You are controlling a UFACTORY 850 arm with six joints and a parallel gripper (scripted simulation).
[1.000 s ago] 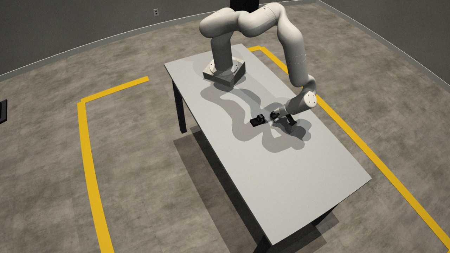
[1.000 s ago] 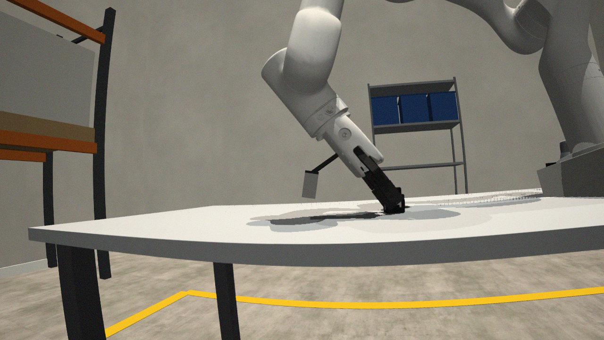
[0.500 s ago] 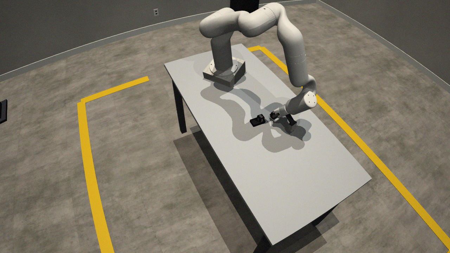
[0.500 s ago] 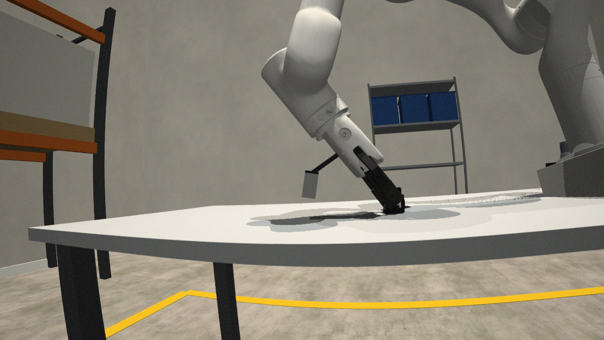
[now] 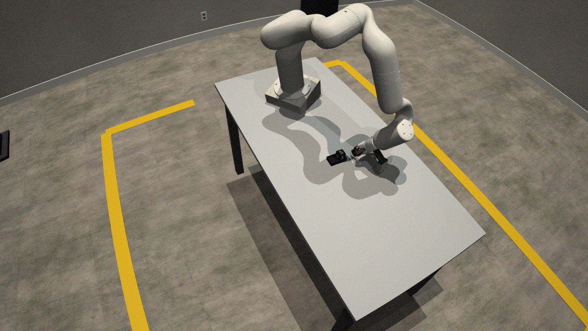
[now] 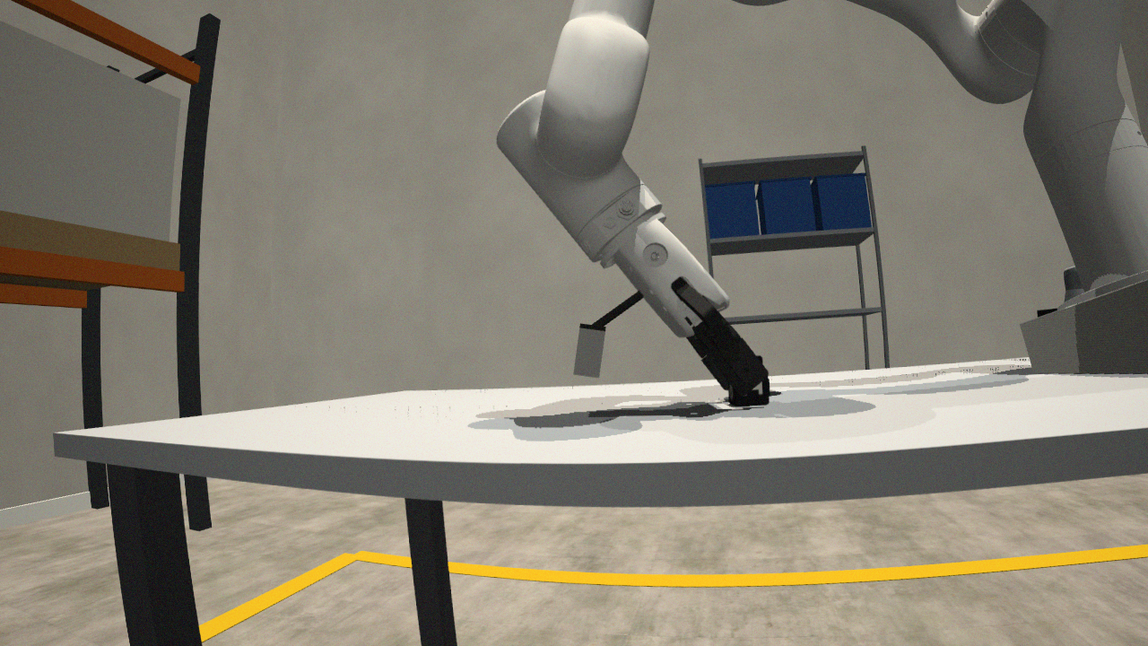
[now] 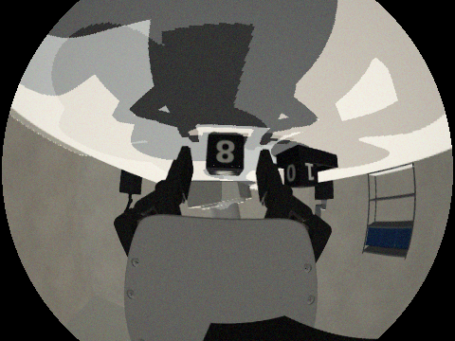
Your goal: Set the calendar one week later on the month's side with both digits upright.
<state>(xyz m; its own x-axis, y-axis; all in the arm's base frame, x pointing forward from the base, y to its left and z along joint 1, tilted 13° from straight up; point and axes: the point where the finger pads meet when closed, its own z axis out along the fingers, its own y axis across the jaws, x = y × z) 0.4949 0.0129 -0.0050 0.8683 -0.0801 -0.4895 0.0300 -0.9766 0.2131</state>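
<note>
Right now my hand is 2 cm above the black cube and 1 cm past it. Round my hand: black tray: 11 cm to the right, 3 cm behind, 2 cm below.
</note>
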